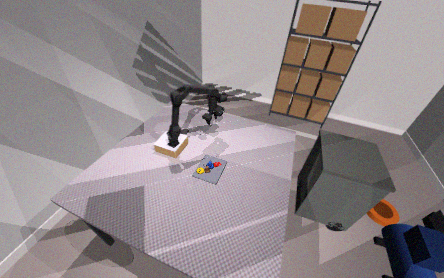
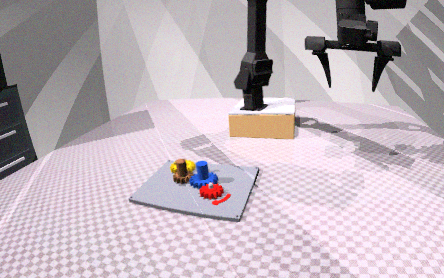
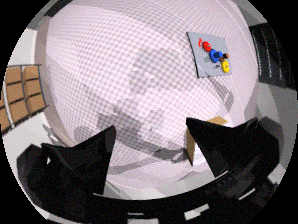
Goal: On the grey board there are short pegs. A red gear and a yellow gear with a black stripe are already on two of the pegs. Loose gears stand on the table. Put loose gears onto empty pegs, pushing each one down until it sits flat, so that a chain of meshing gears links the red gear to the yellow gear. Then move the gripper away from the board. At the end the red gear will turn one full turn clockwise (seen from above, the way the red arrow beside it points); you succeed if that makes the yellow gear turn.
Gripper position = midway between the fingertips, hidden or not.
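Note:
With nothing in its grasp, the gripper (image 2: 351, 89) is open. Image 3 also shows the gripper (image 3: 151, 125).

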